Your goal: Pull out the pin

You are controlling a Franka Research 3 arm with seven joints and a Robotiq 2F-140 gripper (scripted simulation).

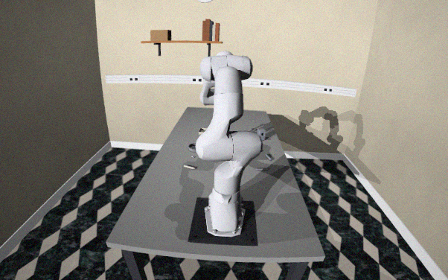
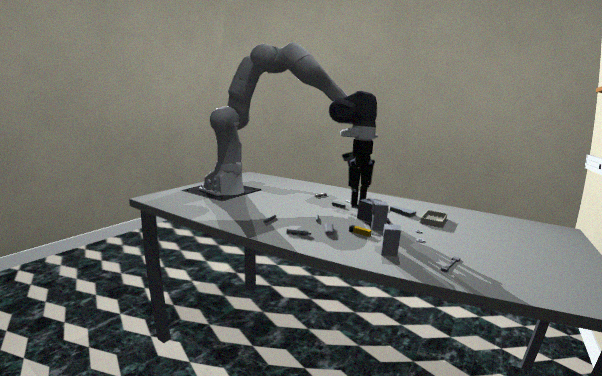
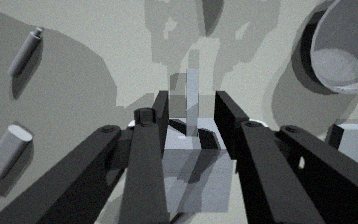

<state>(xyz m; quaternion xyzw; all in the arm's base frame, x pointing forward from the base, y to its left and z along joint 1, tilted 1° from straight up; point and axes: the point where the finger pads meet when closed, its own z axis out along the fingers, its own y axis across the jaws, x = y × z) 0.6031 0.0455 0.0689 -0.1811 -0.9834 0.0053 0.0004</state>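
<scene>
The grey square pin is 4 cm below my hand and 1 cm ahead of it. Also, from my hand: round dish: 17 cm to the left, 6 cm below, 1 cm ahead; grey block: 5 cm ahead, 4 cm below, 2 cm to the right; grey rod: 11 cm behind, 7 cm to the left, 7 cm below.
</scene>
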